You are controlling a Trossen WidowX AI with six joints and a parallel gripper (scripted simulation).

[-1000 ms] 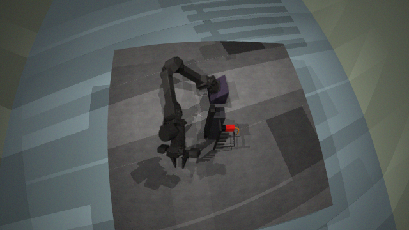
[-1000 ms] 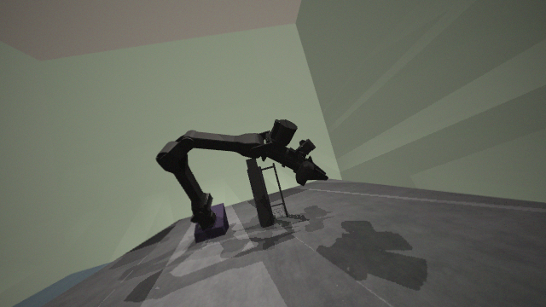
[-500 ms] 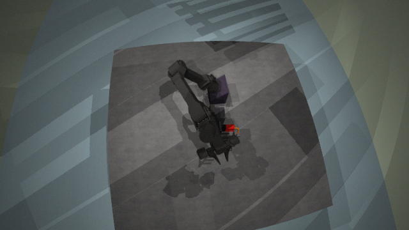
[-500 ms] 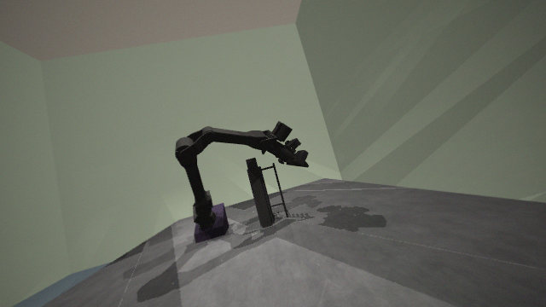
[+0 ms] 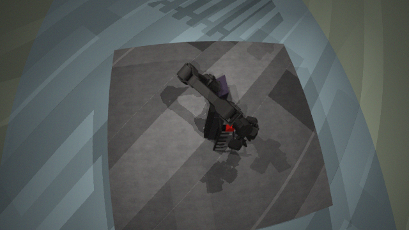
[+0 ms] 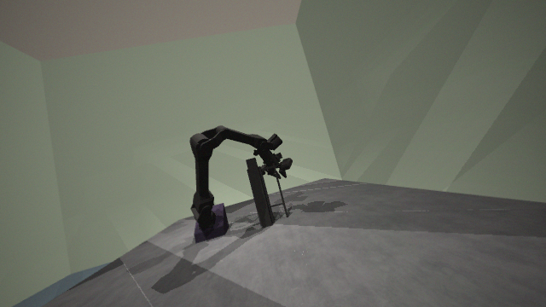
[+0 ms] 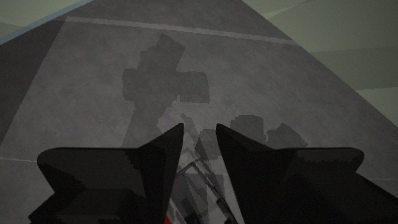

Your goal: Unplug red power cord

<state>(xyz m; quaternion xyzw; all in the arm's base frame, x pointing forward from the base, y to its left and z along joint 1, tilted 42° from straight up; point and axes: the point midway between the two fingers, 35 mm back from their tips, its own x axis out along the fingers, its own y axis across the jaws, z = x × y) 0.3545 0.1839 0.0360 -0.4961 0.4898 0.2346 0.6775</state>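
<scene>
Now: gripper tip 120 mm past the red plug, 90 mm to the left of it and 60 mm above it.
</scene>
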